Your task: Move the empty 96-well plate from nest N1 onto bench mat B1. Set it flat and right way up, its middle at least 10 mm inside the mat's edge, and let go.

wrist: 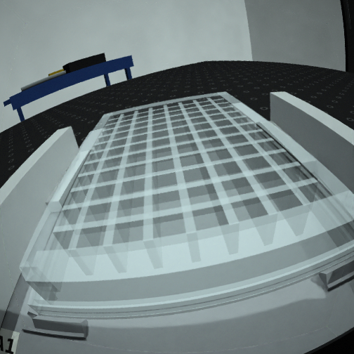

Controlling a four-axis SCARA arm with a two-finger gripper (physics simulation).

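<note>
The clear, empty 96-well plate (175,172) fills the middle of the wrist view. It sits flat, with its grid of square wells facing up, on the pale nest N1 (200,327), whose small corner stops show at the plate's near corners. My gripper (171,123) is shut on the plate, with one pale finger against each long side. The inner faces of the fingers and their contact with the plate are partly hidden by the plate's see-through edges. Bench mat B1 does not show in the wrist view.
A label reading A1 (9,344) is at the lower left. The dark bench top (220,75) with rows of small rings stretches behind the plate. A blue table (75,81) with a black box (86,63) on it stands far off at the upper left, before pale walls.
</note>
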